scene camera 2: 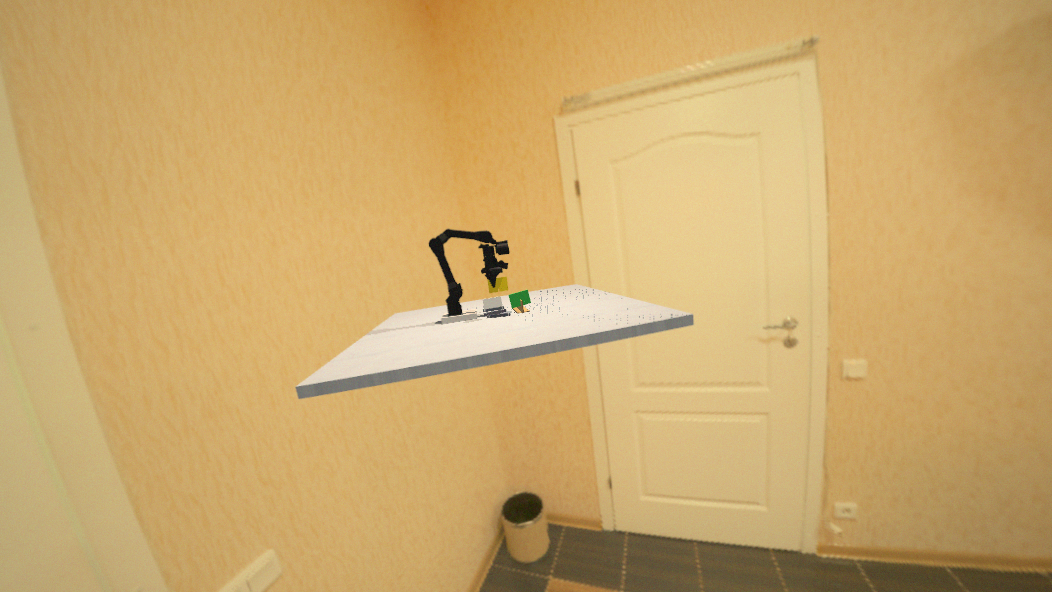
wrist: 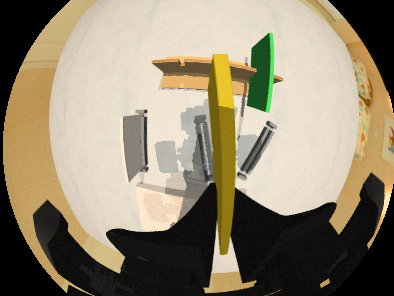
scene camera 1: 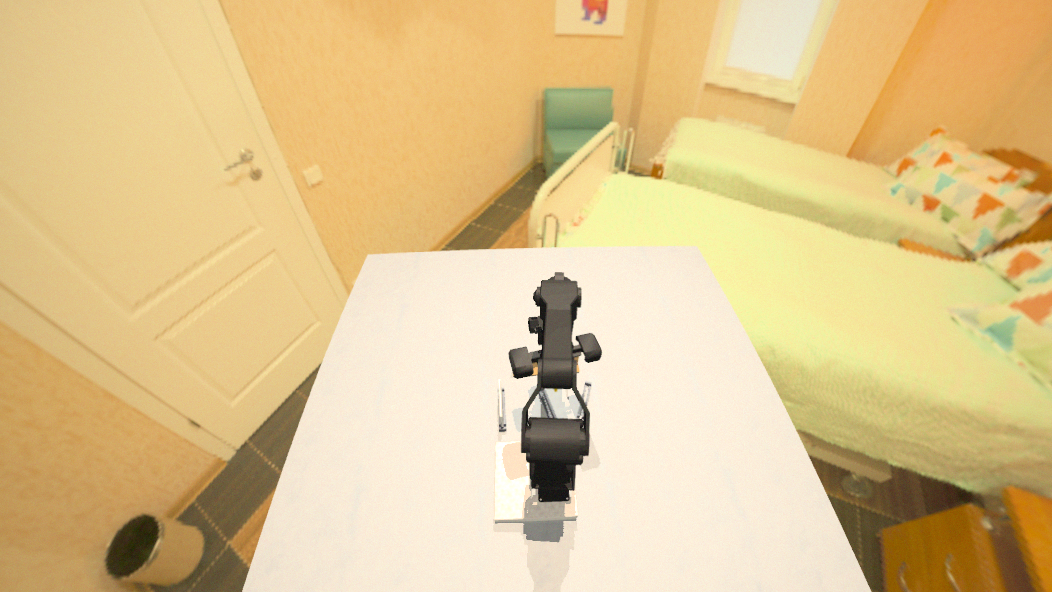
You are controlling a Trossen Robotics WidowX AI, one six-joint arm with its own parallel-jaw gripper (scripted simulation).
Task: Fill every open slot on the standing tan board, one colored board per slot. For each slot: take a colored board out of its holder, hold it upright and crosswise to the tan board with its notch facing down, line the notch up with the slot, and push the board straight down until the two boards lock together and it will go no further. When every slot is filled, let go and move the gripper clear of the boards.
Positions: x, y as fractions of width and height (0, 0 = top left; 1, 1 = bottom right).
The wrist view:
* my gripper: 0.55, 0.63
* yellow board: 0.56, 0.30, held by my gripper
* green board: 0.66, 0.28
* tan board: 0.49, 0.24
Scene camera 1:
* my gripper: 0.53, 0.64
